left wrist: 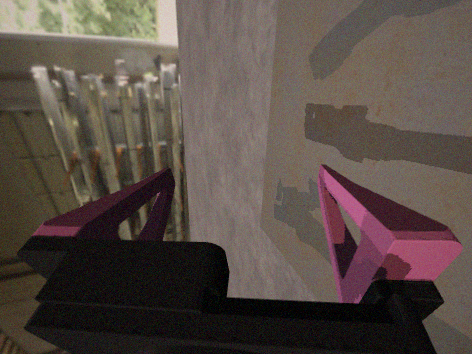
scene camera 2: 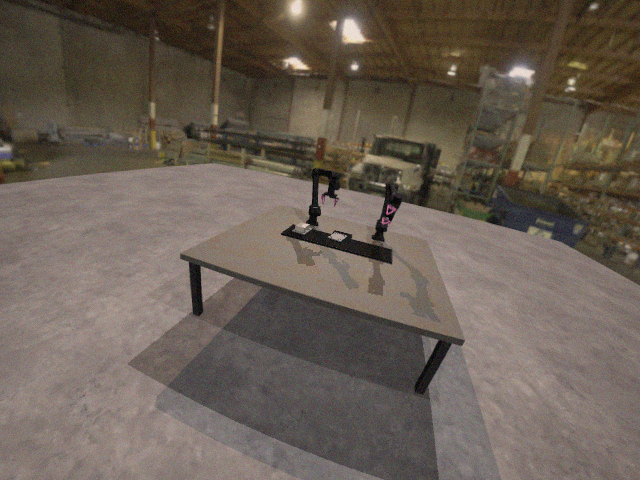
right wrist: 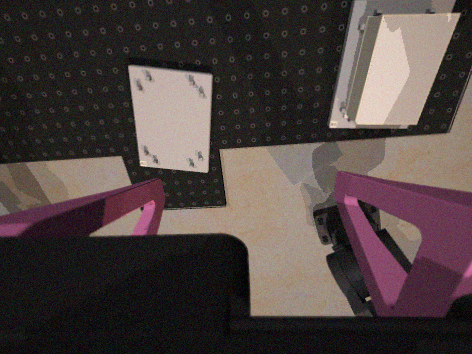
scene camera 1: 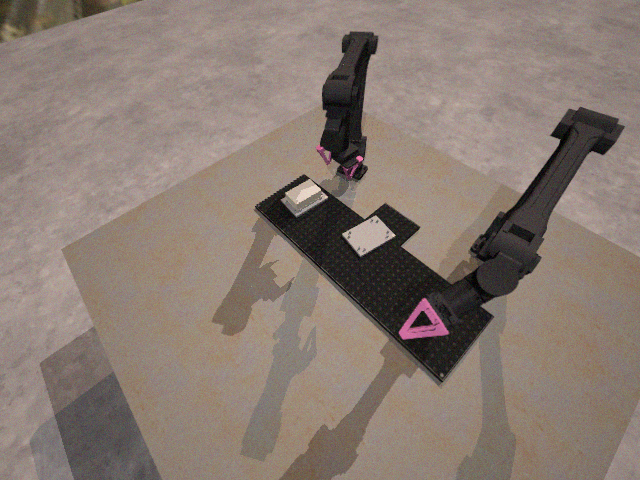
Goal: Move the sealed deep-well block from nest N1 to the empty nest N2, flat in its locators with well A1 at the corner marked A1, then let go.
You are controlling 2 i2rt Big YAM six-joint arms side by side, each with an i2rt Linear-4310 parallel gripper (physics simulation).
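Places are measured from the left arm's base along level axes (x back, y left, z down), in metres.
Pixels of known places: left gripper, fingertip midpoint: (left wrist: 243,174) (scene camera 2: 384,219) (scene camera 1: 401,333); right gripper, fingertip midpoint: (scene camera 2: 328,205) (right wrist: 247,185) (scene camera 1: 338,171); left arm's base, link origin: (scene camera 2: 378,238); right arm's base, link origin: (scene camera 2: 312,223).
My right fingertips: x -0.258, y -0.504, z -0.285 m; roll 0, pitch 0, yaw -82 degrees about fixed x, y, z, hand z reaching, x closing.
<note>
For each thing: its top centre in the pictures, then the offset to it from my right fingertips. Level surfaces: height alone.
- white deep-well block, top centre: (right wrist: 401,75) (scene camera 1: 303,191) (scene camera 2: 302,225) dx +0.009, dy -0.194, dz +0.219 m
- nest plate, top centre: (right wrist: 171,126) (scene camera 1: 368,233) (scene camera 2: 338,235) dx +0.025, dy +0.125, dz +0.251 m
- black perforated board, surface height: dz +0.272 m
- tan table, surface height: dz +0.285 m
The white deep-well block (scene camera 1: 303,191) (scene camera 2: 303,225) (right wrist: 400,70) sits on its nest plate (scene camera 1: 298,210) (right wrist: 342,85) at the left end of the black board in scene camera 1, upper right in the right wrist view. The other nest plate (scene camera 1: 368,236) (scene camera 2: 338,236) (right wrist: 172,120) is bare, with small locators at its corners and a small pale mark at one corner. My right gripper (scene camera 1: 338,159) (scene camera 2: 329,200) (right wrist: 247,185) is open and empty, above and behind the board near the block. My left gripper (left wrist: 243,174) is open and empty, above the board's right end in scene camera 1.
The black perforated board (scene camera 1: 382,279) (scene camera 2: 367,251) (right wrist: 280,65) lies on the tan table (scene camera 1: 180,289) (scene camera 2: 268,263). A tab of the board juts out beside the bare nest. The right arm's base (scene camera 1: 353,171) (right wrist: 325,225) stands close behind the board. Arm shadows cross the table.
</note>
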